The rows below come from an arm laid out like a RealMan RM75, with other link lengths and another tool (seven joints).
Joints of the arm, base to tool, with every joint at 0 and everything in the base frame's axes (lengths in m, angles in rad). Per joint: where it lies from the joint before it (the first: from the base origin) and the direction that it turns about. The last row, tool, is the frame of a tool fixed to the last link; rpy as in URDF.
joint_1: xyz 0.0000 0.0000 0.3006 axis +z
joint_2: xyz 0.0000 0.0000 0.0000 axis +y
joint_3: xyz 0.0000 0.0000 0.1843 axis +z
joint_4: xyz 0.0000 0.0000 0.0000 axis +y
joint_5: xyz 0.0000 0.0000 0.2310 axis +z
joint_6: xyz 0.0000 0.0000 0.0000 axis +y
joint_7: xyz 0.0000 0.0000 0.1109 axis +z
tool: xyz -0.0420 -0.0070 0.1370 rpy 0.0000 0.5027 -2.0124
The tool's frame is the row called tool.
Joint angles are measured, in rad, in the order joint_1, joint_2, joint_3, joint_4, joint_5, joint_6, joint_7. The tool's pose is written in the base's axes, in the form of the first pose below.
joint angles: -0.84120 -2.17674 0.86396 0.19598 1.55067 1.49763 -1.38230
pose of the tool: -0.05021 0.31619 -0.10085 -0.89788 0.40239 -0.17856 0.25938 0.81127 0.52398
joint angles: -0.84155 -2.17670 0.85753 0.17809 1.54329 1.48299 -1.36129
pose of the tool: -0.05288 0.31854 -0.10314 -0.90373 0.39250 -0.17090 0.24928 0.80704 0.53531
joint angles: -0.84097 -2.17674 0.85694 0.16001 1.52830 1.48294 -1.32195
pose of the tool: -0.05348 0.31903 -0.10405 -0.90048 0.40165 -0.16680 0.25097 0.79313 0.55494
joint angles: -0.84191 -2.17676 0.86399 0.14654 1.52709 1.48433 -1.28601
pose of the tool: -0.05510 0.31636 -0.10700 -0.89370 0.42135 -0.15417 0.27114 0.78097 0.56265
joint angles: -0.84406 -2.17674 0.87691 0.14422 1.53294 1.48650 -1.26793
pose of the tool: -0.05622 0.31287 -0.10978 -0.88543 0.44273 -0.14141 0.29752 0.77368 0.55937
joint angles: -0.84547 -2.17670 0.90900 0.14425 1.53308 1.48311 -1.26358
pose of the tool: -0.05885 0.30753 -0.11442 -0.87925 0.45911 -0.12704 0.32605 0.77444 0.54215
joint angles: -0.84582 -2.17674 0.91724 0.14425 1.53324 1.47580 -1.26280
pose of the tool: -0.06054 0.30722 -0.11622 -0.87994 0.46007 -0.11847 0.33257 0.77461 0.53794
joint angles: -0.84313 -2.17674 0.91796 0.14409 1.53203 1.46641 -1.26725
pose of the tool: -0.06266 0.30853 -0.11704 -0.88585 0.44989 -0.11348 0.32638 0.77805 0.53676
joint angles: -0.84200 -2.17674 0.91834 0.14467 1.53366 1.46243 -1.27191
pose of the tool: -0.06374 0.30872 -0.11755 -0.88859 0.44494 -0.11148 0.32407 0.78098 0.53389
